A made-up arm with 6 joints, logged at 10 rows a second.
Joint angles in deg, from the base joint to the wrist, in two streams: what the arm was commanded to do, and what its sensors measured. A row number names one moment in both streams.
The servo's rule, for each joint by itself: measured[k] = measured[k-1] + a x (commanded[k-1-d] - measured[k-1]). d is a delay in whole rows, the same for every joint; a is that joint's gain. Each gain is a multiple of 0.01, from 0.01 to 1. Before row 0 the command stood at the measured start. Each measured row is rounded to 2 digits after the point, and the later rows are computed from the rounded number. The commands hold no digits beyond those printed.
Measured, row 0:
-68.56 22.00 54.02 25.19 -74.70 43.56
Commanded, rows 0 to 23:
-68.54 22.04 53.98 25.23 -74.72 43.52
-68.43 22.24 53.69 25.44 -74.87 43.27
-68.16 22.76 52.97 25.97 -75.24 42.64
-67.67 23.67 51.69 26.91 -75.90 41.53
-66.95 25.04 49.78 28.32 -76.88 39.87
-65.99 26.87 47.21 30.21 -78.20 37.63
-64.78 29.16 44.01 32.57 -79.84 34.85
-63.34 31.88 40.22 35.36 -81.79 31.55
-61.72 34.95 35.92 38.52 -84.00 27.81
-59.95 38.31 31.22 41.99 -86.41 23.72
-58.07 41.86 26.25 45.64 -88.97 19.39
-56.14 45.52 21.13 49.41 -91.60 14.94
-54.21 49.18 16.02 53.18 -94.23 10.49
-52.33 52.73 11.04 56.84 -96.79 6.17
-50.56 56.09 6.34 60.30 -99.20 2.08
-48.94 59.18 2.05 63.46 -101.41 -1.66
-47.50 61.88 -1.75 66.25 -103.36 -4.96
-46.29 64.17 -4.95 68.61 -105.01 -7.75
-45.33 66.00 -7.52 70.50 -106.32 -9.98
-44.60 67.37 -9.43 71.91 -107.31 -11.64
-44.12 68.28 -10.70 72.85 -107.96 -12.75
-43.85 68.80 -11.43 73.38 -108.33 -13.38
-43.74 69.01 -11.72 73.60 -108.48 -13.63
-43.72 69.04 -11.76 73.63 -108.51 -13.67
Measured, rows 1 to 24:
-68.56 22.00 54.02 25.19 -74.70 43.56
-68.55 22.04 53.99 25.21 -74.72 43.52
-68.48 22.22 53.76 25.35 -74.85 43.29
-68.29 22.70 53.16 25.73 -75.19 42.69
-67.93 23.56 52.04 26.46 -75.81 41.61
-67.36 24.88 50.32 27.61 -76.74 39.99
-66.57 26.65 47.96 29.22 -78.01 37.80
-65.53 28.88 44.96 31.30 -79.60 35.06
-64.26 31.55 41.36 33.82 -81.51 31.80
-62.79 34.58 37.23 36.73 -83.68 28.09
-61.14 37.90 32.66 39.99 -86.06 24.03
-59.36 41.42 27.79 43.49 -88.59 19.71
-57.49 45.07 22.73 47.16 -91.21 15.27
-55.59 48.73 17.63 50.89 -93.84 10.82
-53.70 52.29 12.62 54.58 -96.41 6.50
-51.88 55.67 7.85 58.13 -98.84 2.39
-50.17 58.79 3.44 61.43 -101.08 -1.38
-48.62 61.54 -0.50 64.42 -103.06 -4.71
-47.27 63.88 -3.88 67.02 -104.76 -7.54
-46.14 65.77 -6.65 69.18 -106.12 -9.81
-45.25 67.19 -8.76 70.87 -107.16 -11.51
-44.59 68.16 -10.23 72.10 -107.86 -12.66
-44.16 68.73 -11.14 72.89 -108.27 -13.33
-43.92 68.98 -11.58 73.33 -108.45 -13.61
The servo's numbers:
d 1
a 0.58 0.89 0.76 0.62 0.87 0.93

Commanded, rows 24 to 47:
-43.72 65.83 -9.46 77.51 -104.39 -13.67
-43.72 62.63 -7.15 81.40 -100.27 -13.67
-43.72 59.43 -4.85 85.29 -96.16 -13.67
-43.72 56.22 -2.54 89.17 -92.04 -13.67
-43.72 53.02 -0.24 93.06 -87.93 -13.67
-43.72 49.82 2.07 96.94 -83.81 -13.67
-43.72 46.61 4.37 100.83 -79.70 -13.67
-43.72 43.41 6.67 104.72 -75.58 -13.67
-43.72 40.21 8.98 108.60 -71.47 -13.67
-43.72 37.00 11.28 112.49 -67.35 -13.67
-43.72 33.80 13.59 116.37 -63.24 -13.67
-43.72 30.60 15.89 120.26 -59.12 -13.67
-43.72 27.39 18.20 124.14 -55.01 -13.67
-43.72 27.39 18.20 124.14 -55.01 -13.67
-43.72 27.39 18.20 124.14 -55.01 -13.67
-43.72 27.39 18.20 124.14 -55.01 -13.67
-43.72 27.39 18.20 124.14 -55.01 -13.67
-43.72 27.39 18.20 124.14 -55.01 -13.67
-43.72 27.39 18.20 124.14 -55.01 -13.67
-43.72 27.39 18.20 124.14 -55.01 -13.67
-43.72 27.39 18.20 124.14 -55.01 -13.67
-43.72 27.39 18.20 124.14 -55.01 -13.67
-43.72 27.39 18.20 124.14 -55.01 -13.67
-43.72 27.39 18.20 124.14 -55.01 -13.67
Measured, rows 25 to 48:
-43.80 69.03 -11.72 73.52 -108.50 -13.67
-43.75 66.18 -10.00 75.99 -104.92 -13.67
-43.73 63.02 -7.83 79.34 -100.87 -13.67
-43.72 59.82 -5.57 83.03 -96.77 -13.67
-43.72 56.62 -3.27 86.84 -92.65 -13.67
-43.72 53.42 -0.97 90.70 -88.54 -13.67
-43.72 50.22 1.34 94.57 -84.42 -13.67
-43.72 47.01 3.64 98.45 -80.31 -13.67
-43.72 43.81 5.94 102.34 -76.19 -13.67
-43.72 40.61 8.25 106.22 -72.08 -13.67
-43.72 37.40 10.55 110.11 -67.96 -13.67
-43.72 34.20 12.86 113.99 -63.85 -13.67
-43.72 31.00 15.16 117.88 -59.73 -13.67
-43.72 27.79 17.47 121.76 -55.62 -13.67
-43.72 27.43 18.02 123.24 -55.09 -13.67
-43.72 27.39 18.16 123.80 -55.02 -13.67
-43.72 27.39 18.19 124.01 -55.01 -13.67
-43.72 27.39 18.20 124.09 -55.01 -13.67
-43.72 27.39 18.20 124.12 -55.01 -13.67
-43.72 27.39 18.20 124.13 -55.01 -13.67
-43.72 27.39 18.20 124.14 -55.01 -13.67
-43.72 27.39 18.20 124.14 -55.01 -13.67
-43.72 27.39 18.20 124.14 -55.01 -13.67
-43.72 27.39 18.20 124.14 -55.01 -13.67

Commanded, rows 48 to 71:
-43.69 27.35 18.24 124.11 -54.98 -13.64
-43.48 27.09 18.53 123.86 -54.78 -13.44
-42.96 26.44 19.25 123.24 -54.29 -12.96
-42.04 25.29 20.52 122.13 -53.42 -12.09
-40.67 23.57 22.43 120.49 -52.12 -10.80
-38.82 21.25 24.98 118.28 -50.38 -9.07
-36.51 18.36 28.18 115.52 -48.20 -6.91
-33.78 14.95 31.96 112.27 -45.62 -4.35
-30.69 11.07 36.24 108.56 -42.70 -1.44
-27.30 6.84 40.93 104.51 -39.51 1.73
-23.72 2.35 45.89 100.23 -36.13 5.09
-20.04 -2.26 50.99 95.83 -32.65 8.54
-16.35 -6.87 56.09 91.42 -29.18 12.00
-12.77 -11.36 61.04 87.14 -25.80 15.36
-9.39 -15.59 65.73 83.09 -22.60 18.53
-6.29 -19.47 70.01 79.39 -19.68 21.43
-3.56 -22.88 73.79 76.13 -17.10 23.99
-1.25 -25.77 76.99 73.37 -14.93 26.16
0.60 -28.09 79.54 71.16 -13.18 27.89
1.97 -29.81 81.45 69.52 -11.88 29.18
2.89 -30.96 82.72 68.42 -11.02 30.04
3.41 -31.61 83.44 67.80 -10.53 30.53
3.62 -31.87 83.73 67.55 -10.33 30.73
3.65 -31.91 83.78 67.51 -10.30 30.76
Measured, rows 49 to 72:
-43.72 27.39 18.20 124.14 -55.01 -13.67
-43.70 27.35 18.23 124.12 -54.98 -13.64
-43.57 27.12 18.46 123.96 -54.81 -13.45
-43.22 26.51 19.06 123.51 -54.36 -12.99
-42.54 25.42 20.17 122.65 -53.54 -12.15
-41.46 23.77 21.89 121.31 -52.30 -10.89
-39.93 21.53 24.24 119.43 -50.63 -9.20
-37.95 18.71 27.23 117.01 -48.52 -7.07
-35.53 15.36 30.82 114.07 -46.00 -4.54
-32.72 11.54 34.94 110.65 -43.13 -1.66
-29.58 7.36 39.49 106.84 -39.98 1.49
-26.18 2.90 44.35 102.74 -36.63 4.84
-22.62 -1.69 49.40 98.46 -33.17 8.28
-18.98 -6.30 54.48 94.10 -29.70 11.74
-15.38 -10.80 59.47 89.78 -26.31 15.11
-11.91 -15.06 64.23 85.63 -23.08 18.29
-8.65 -18.98 68.62 81.76 -20.12 21.21
-5.70 -22.45 72.55 78.27 -17.49 23.80
-3.12 -25.40 75.92 75.23 -15.26 25.99
-0.96 -27.79 78.67 72.71 -13.45 27.76
0.74 -29.59 80.78 70.73 -12.08 29.08
1.99 -30.81 82.25 69.30 -11.16 29.97
2.81 -31.52 83.15 68.37 -10.61 30.49
3.28 -31.83 83.59 67.86 -10.37 30.71

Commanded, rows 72 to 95:
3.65 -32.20 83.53 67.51 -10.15 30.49
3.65 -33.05 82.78 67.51 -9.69 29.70
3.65 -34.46 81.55 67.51 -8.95 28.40
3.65 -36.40 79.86 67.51 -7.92 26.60
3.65 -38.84 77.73 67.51 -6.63 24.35
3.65 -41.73 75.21 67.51 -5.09 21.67
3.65 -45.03 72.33 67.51 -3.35 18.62
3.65 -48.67 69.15 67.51 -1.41 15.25
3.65 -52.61 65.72 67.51 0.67 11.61
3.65 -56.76 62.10 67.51 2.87 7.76
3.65 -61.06 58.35 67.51 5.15 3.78
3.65 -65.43 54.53 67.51 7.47 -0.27
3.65 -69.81 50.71 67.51 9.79 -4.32
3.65 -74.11 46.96 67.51 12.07 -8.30
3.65 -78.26 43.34 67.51 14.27 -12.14
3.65 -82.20 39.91 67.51 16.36 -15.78
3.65 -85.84 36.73 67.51 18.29 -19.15
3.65 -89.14 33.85 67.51 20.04 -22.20
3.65 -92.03 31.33 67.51 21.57 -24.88
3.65 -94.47 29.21 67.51 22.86 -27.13
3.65 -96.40 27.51 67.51 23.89 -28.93
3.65 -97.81 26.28 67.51 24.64 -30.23
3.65 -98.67 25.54 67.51 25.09 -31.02
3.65 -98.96 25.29 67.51 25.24 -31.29
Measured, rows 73 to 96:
3.49 -31.90 83.73 67.64 -10.31 30.76
3.58 -32.17 83.58 67.56 -10.17 30.51
3.62 -32.95 82.97 67.53 -9.75 29.76
3.64 -34.29 81.89 67.52 -9.05 28.50
3.65 -36.17 80.35 67.51 -8.07 26.73
3.65 -38.55 78.36 67.51 -6.82 24.52
3.65 -41.38 75.97 67.51 -5.31 21.87
3.65 -44.63 73.20 67.51 -3.60 18.85
3.65 -48.23 70.12 67.51 -1.69 15.50
3.65 -52.13 66.78 67.51 0.36 11.88
3.65 -56.25 63.22 67.51 2.54 8.05
3.65 -60.53 59.52 67.51 4.81 4.08
3.65 -64.89 55.73 67.51 7.12 0.03
3.65 -69.27 51.91 67.51 9.44 -4.02
3.65 -73.58 48.15 67.51 11.73 -8.00
3.65 -77.75 44.49 67.51 13.94 -11.85
3.65 -81.71 41.01 67.51 16.05 -15.50
3.65 -85.39 37.76 67.51 18.00 -18.89
3.65 -88.73 34.79 67.51 19.77 -21.97
3.65 -91.67 32.16 67.51 21.34 -24.68
3.65 -94.16 29.92 67.51 22.66 -26.96
3.65 -96.15 28.09 67.51 23.73 -28.79
3.65 -97.63 26.71 67.51 24.52 -30.13
3.65 -98.56 25.82 67.51 25.02 -30.96

